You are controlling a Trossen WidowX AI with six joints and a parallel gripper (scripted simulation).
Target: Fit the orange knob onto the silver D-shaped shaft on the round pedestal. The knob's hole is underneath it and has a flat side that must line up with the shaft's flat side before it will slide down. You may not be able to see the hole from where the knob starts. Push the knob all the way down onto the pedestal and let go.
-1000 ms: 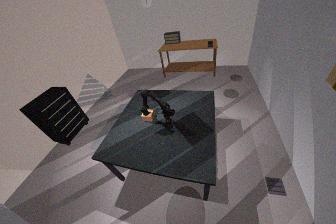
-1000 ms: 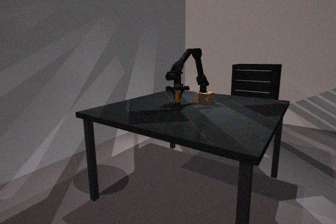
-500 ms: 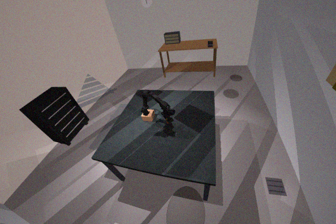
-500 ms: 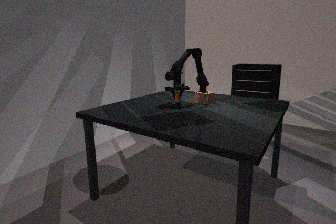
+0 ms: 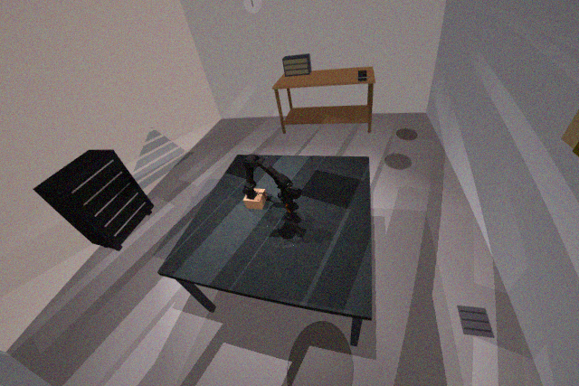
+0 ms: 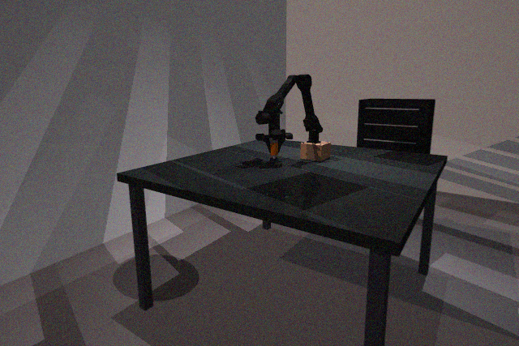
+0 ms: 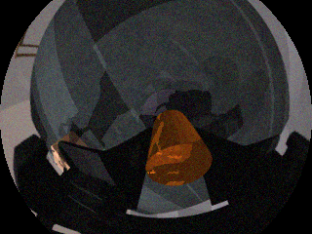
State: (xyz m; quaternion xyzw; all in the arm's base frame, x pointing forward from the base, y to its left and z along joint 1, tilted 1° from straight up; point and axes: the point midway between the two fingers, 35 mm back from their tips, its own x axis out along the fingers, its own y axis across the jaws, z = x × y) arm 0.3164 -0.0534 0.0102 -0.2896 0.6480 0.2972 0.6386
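Now: gripper tip 3 cm below the orange knob. Also, from my gripper tip: round pedestal: 4 cm below.
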